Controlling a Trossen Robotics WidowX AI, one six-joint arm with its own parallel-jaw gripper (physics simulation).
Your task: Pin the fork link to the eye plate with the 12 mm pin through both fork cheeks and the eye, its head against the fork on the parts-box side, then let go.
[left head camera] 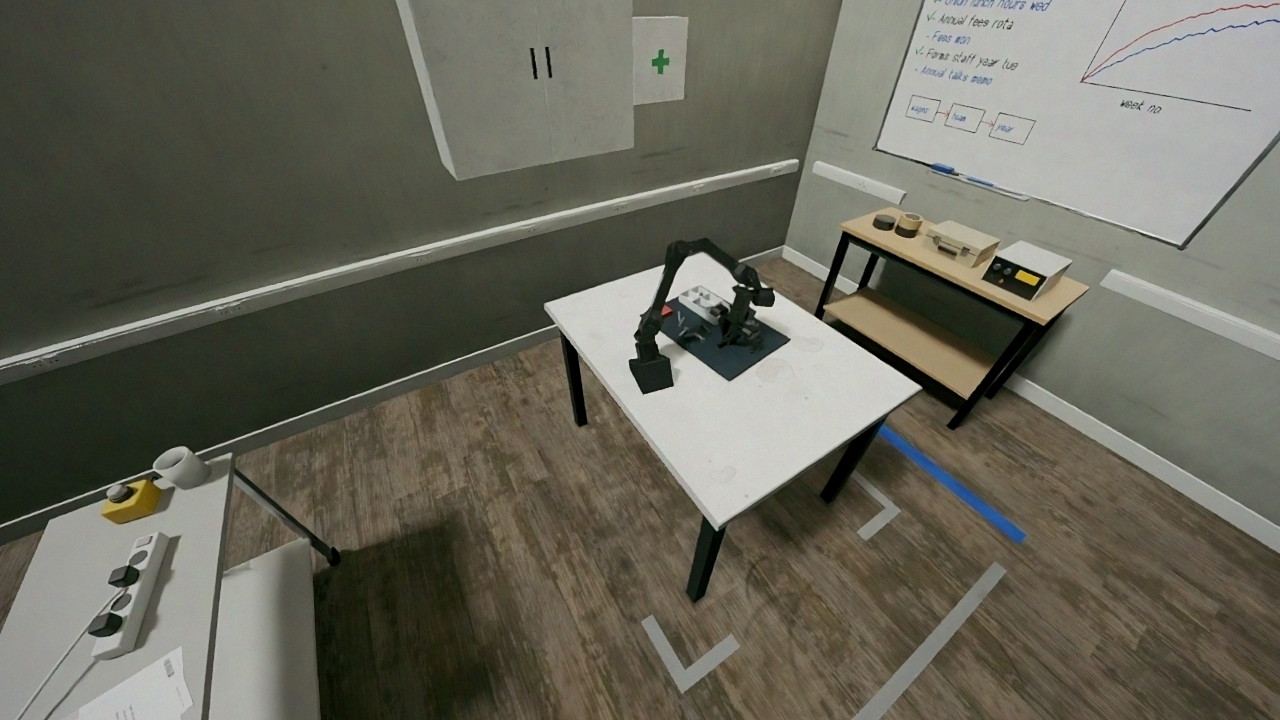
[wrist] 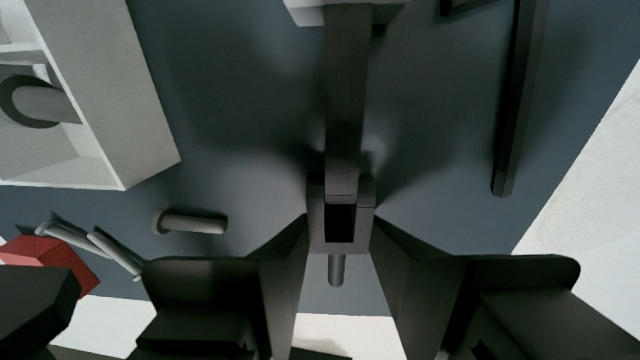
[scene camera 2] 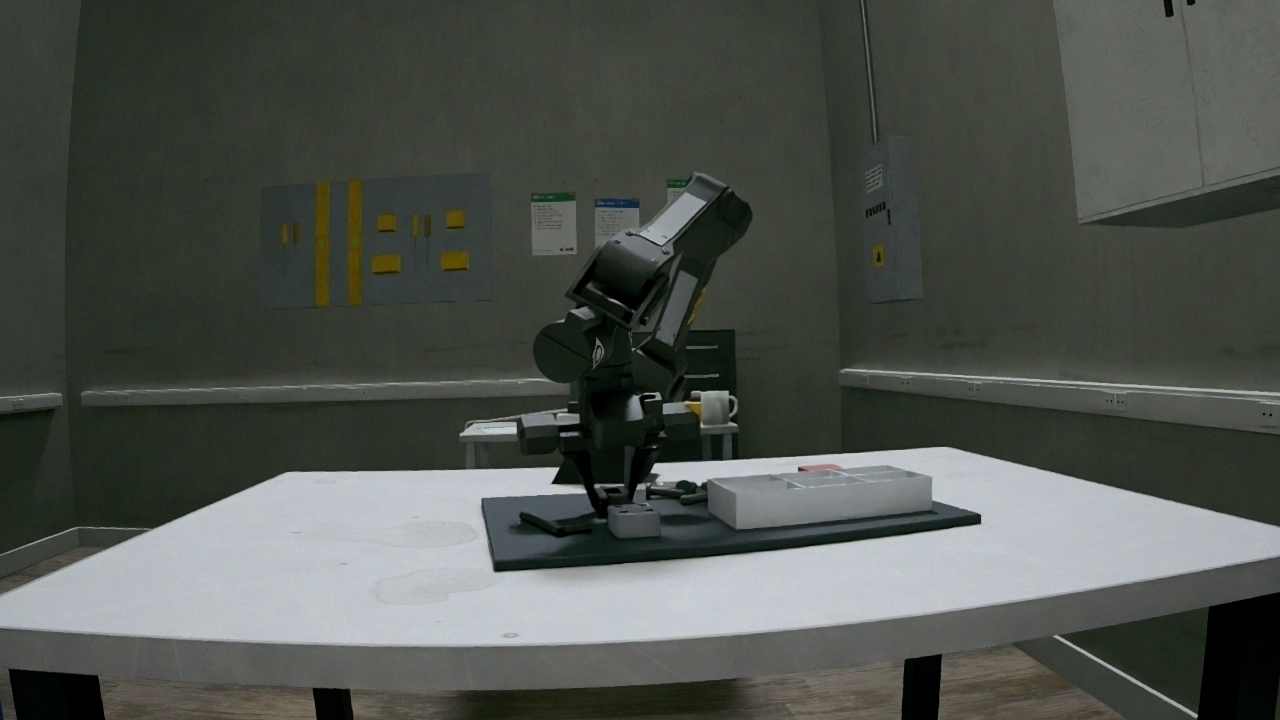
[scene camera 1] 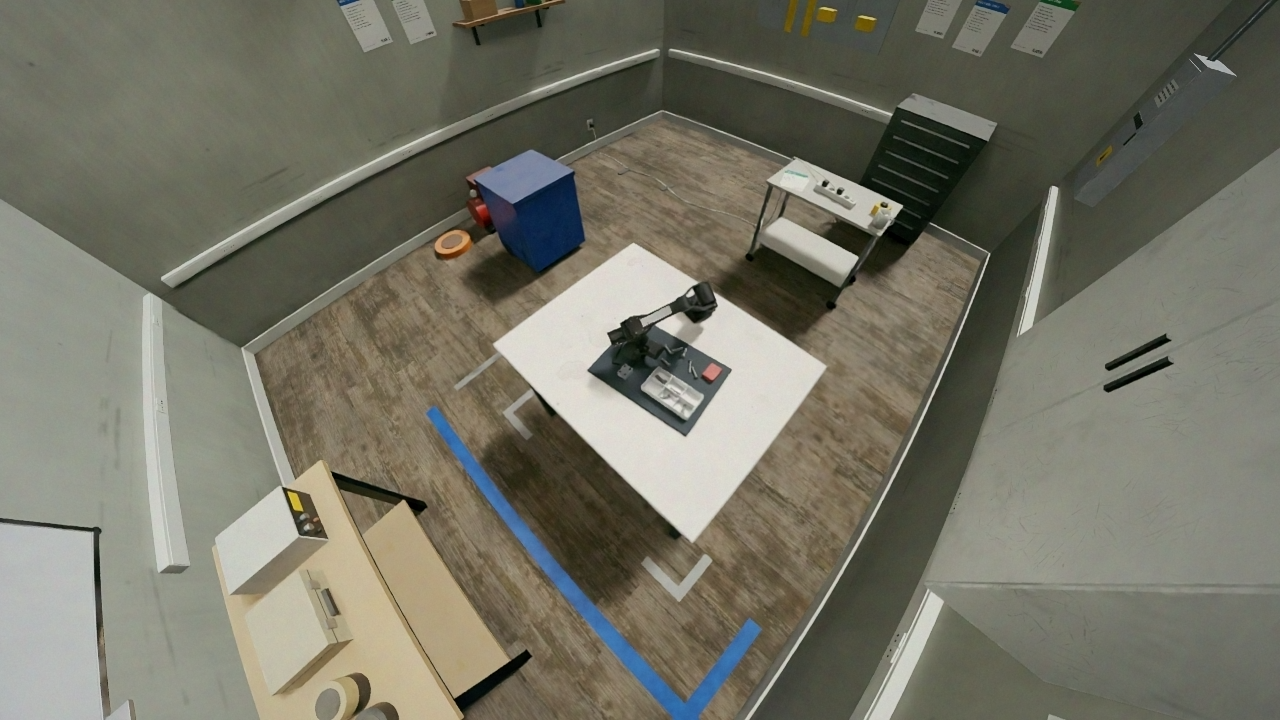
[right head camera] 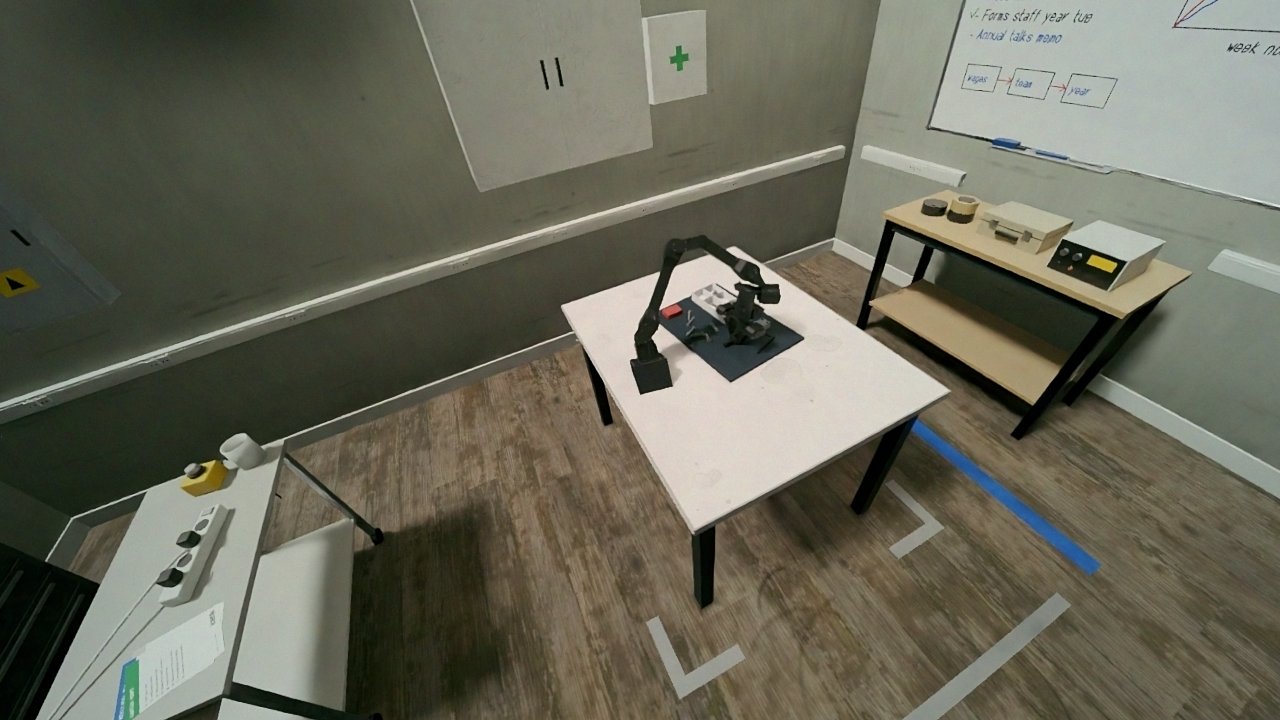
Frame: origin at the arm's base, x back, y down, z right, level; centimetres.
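Seen in the pictures: gripper, between the fingertips: (left head camera: 727, 340) (wrist: 336, 219) (scene camera 1: 644, 351) (right head camera: 734, 340); arm's base, origin of its link: (left head camera: 648, 359) (right head camera: 647, 359).
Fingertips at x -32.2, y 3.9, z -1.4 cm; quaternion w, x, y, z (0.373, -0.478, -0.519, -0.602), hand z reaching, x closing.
Pixels of each thing's top centre, then the offset from my fingertips to it. Level surfaces: height alone.
- dark fork link, centre of its top: (wrist: 337, 252) (scene camera 2: 608, 486) (right head camera: 733, 337) (left head camera: 726, 337) dy -1.9, dx +0.8, dz +0.3 cm
- pale block, centre of its top: (scene camera 2: 633, 508) (right head camera: 761, 322) (scene camera 1: 625, 370) dy -1.7, dx -11.9, dz -3.3 cm
- headed pin, centre of its top: (wrist: 181, 235) (scene camera 2: 700, 487) dy -1.1, dx +3.5, dz -9.5 cm
- parts box, centre of its top: (scene camera 2: 819, 477) (scene camera 1: 672, 390) (right head camera: 718, 299) (left head camera: 706, 300) dy -2.8, dx -3.7, dz -21.8 cm
- thick pin, centre of its top: (wrist: 35, 112) dy -2.1, dx -3.3, dz -14.5 cm
- red block, centre of its top: (scene camera 2: 823, 468) (wrist: 38, 277) (right head camera: 672, 309) (left head camera: 662, 310) (scene camera 1: 712, 371) dy -1.3, dx +14.4, dz -24.8 cm
- hex key, centre of its top: (wrist: 493, 113) (scene camera 2: 553, 518) dy -0.2, dx -8.1, dz +4.9 cm
- dark mat, height of its surface: dy +0.7 cm
My gripper (wrist: 336, 219) (scene camera 2: 617, 497) is shut on the dark fork link (wrist: 340, 248), low over the mat. The fork's stem points back between the fingers and its two cheeks point forward. The eye plate is a pale block (scene camera 2: 633, 522) (scene camera 1: 623, 369) with a dark upright-edged bar (wrist: 346, 90) running toward the fork. In the wrist view the bar's near end appears between the cheeks; whether the holes line up is hidden. A headed pin (wrist: 192, 223) lies on the mat left of the fork. Two thinner pins (wrist: 75, 239) (wrist: 116, 254) lie further left. Which is 12 mm I cannot tell.
The parts box (wrist: 107, 80) (scene camera 2: 819, 508) stands left of the fork in the wrist view, with a thick pin (wrist: 42, 104) inside. A red block (wrist: 47, 250) (scene camera 1: 711, 372) lies beyond the thin pins. A hex key (wrist: 517, 100) (scene camera 2: 554, 524) lies right on the dark mat (wrist: 240, 95).
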